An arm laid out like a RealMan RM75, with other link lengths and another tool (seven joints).
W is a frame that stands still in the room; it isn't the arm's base.
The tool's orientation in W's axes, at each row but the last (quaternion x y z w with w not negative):
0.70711 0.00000 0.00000 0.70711
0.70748 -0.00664 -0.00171 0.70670
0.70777 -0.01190 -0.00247 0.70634
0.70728 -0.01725 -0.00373 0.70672
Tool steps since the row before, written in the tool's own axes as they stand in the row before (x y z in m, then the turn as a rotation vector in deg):
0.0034 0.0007 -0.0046 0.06 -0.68 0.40
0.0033 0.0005 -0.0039 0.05 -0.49 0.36
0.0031 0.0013 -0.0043 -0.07 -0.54 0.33
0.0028 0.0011 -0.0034 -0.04 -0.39 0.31
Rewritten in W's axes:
0.0034 0.0046 0.0007 0.06 -0.40 -0.68
0.0033 0.0039 0.0005 0.05 -0.36 -0.49
0.0032 0.0042 0.0014 -0.07 -0.33 -0.54
0.0029 0.0033 0.0012 -0.04 -0.31 -0.39

